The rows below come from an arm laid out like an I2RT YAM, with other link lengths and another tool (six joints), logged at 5 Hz.
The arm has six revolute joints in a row. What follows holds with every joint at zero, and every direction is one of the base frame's.
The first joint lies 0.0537 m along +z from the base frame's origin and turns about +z.
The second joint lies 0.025 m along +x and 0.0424 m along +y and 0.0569 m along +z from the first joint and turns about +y.
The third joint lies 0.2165 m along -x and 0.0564 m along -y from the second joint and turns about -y.
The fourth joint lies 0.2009 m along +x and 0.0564 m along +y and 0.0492 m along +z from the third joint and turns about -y.
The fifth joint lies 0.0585 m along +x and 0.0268 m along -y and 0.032 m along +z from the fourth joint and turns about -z.
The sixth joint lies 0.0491 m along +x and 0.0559 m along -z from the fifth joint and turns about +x.
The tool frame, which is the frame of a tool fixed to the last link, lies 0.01 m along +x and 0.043 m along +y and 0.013 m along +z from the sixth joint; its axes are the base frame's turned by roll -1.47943, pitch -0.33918 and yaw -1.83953 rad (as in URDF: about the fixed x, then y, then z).
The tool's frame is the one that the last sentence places.
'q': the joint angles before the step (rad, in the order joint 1, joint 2, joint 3, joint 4, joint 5, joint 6). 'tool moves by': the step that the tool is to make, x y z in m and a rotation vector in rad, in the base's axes. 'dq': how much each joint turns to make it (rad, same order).
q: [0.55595 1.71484 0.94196 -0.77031 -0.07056 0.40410]
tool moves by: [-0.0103 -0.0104 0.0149 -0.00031 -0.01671 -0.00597]
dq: [-0.01377 -0.10811 -0.03656 -0.05800 0.00871 -0.00812]
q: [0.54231 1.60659 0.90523 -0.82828 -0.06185 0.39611]
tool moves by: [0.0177 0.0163 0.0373 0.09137 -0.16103 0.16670]
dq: [-0.00158 -0.01556 0.16216 -0.00400 -0.01683 -0.16767]
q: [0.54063 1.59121 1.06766 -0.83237 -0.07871 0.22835]
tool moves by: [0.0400 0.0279 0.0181 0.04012 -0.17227 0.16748]
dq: [0.00084 0.15685 0.25172 0.06040 0.00398 -0.17554]
